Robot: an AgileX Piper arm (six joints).
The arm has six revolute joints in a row. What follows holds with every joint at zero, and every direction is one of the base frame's. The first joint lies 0.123 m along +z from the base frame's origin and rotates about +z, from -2.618 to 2.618 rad. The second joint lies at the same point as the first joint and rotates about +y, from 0 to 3.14 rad. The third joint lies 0.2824 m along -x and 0.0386 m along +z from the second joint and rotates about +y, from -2.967 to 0 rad. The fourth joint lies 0.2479 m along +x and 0.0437 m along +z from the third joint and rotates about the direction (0.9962, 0, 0.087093), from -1.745 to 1.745 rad. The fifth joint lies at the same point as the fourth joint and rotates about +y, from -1.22 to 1.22 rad. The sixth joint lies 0.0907 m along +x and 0.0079 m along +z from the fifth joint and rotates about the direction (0.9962, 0, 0.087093), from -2.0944 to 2.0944 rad. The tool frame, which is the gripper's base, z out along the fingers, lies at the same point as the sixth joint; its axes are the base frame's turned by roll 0, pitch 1.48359 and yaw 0 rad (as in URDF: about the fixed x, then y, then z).
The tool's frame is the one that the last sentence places.
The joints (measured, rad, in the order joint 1, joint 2, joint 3, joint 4, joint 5, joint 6), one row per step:
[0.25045, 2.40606, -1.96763, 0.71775, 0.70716, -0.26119]
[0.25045, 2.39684, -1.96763, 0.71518, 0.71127, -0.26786]
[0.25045, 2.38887, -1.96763, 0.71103, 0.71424, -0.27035]
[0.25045, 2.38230, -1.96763, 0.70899, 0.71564, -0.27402]
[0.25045, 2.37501, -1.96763, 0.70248, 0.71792, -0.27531]
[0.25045, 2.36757, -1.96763, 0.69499, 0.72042, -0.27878]
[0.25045, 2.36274, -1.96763, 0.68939, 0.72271, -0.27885]
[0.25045, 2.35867, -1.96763, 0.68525, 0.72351, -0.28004]
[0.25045, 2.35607, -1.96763, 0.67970, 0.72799, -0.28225]
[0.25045, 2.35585, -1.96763, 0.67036, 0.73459, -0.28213]
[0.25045, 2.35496, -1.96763, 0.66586, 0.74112, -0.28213]
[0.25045, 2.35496, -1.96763, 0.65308, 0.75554, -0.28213]
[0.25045, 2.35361, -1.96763, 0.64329, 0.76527, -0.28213]
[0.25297, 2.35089, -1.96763, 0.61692, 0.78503, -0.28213]
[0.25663, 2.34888, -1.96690, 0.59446, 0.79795, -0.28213]
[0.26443, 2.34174, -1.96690, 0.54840, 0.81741, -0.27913]
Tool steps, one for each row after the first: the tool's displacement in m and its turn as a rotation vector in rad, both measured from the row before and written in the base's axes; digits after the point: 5 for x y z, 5 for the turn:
[-0.00063, -0.00009, 0.00465, -0.00276, -0.00997, 0.00821]
[-0.00053, -0.00019, 0.00396, -0.00281, -0.00773, 0.00500]
[-0.00037, -0.00013, 0.00334, -0.00179, -0.00776, 0.00415]
[-0.00050, -0.00033, 0.00353, -0.00470, -0.00750, 0.00439]
[-0.00054, -0.00038, 0.00356, -0.00655, -0.00890, 0.00633]
[-0.00042, -0.00027, 0.00226, -0.00400, -0.00422, 0.00315]
[-0.00027, -0.00023, 0.00196, -0.00334, -0.00493, 0.00258]
[-0.00050, -0.00020, 0.00102, -0.00551, -0.00146, 0.00593]
[-0.00054, -0.00031, -0.00044, -0.00863, 0.00294, 0.00662]
[-0.00058, -0.00009, 0.00009, -0.00405, 0.00334, 0.00520]
[-0.00117, -0.00034, -0.00093, -0.01212, 0.00866, 0.01222]
[-0.00086, -0.00033, 0.00004, -0.00897, 0.00432, 0.00850]
[-0.00215, 0.00018, -0.00016, -0.02441, 0.00740, 0.02138]
[-0.00181, 0.00074, -0.00037, -0.02108, 0.00416, 0.01724]
[-0.00311, 0.00138, 0.00150, -0.04098, -0.00016, 0.02876]

